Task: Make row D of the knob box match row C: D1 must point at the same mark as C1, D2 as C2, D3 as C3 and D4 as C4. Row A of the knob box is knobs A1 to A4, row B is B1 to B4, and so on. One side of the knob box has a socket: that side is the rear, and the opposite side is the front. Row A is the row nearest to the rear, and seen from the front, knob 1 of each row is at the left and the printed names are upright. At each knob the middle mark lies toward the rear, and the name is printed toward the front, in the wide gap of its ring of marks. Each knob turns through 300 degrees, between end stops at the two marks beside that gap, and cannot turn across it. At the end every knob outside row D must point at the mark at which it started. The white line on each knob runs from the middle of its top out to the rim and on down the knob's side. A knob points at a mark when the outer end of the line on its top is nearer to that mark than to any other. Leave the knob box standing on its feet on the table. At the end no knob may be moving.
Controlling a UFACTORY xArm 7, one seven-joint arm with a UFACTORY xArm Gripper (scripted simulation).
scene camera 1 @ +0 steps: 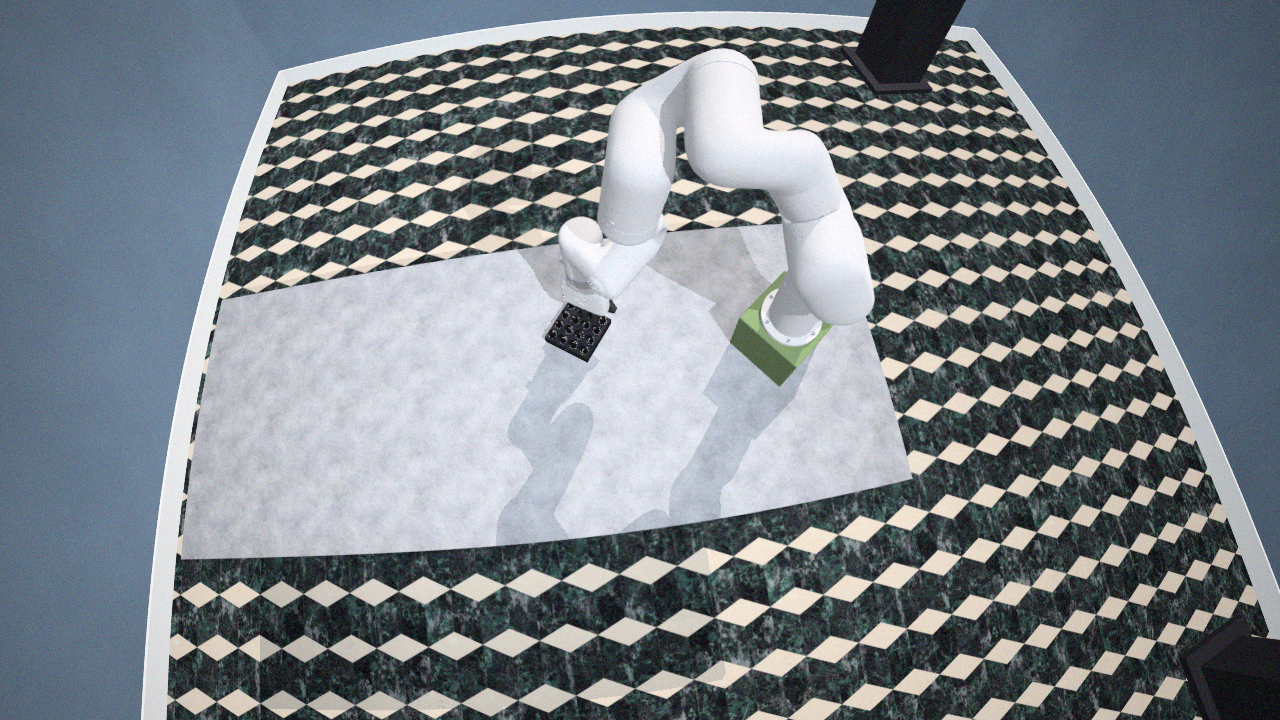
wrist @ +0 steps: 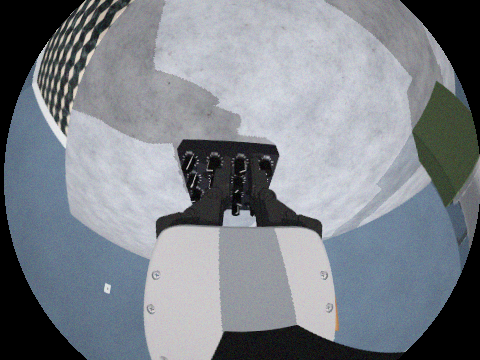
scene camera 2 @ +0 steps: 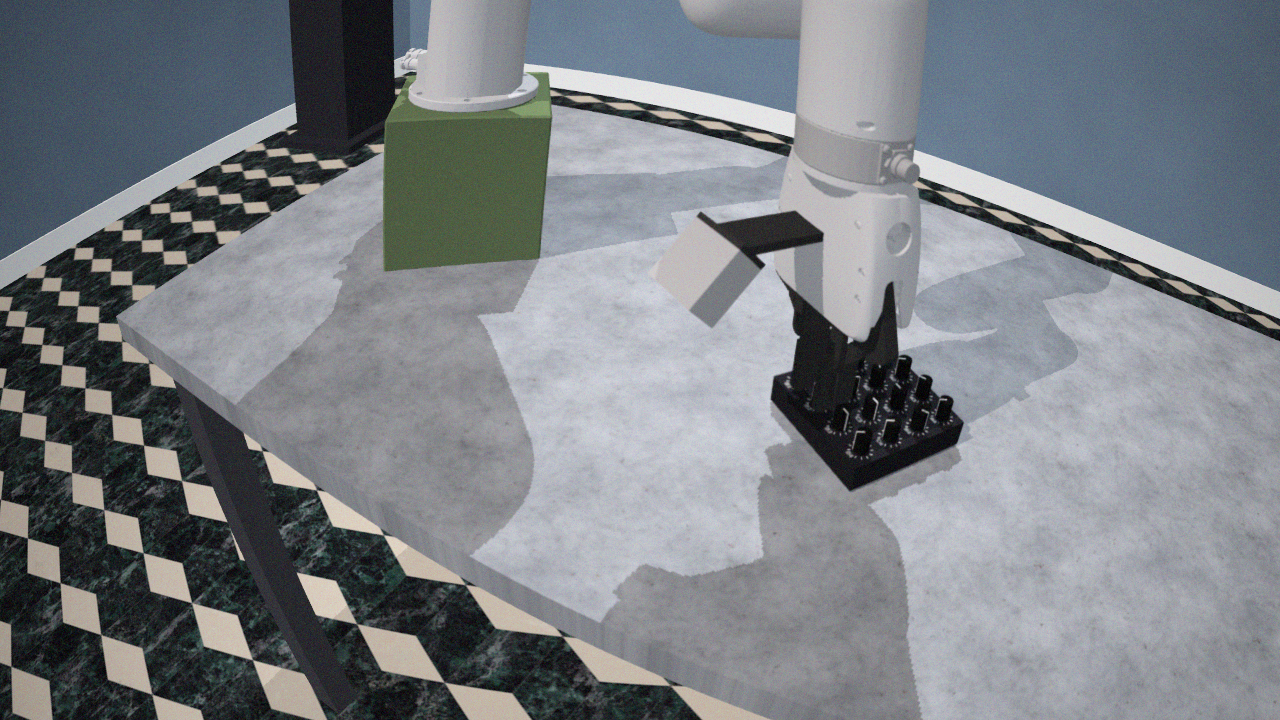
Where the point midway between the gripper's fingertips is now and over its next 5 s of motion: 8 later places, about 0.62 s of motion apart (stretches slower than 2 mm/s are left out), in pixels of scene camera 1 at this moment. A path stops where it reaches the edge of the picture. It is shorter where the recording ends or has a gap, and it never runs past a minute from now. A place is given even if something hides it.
My gripper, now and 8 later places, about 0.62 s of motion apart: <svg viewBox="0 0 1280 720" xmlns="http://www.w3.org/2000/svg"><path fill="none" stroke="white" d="M592 314L592 314L590 308L592 307L594 306L594 306L592 304L590 302L590 304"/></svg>
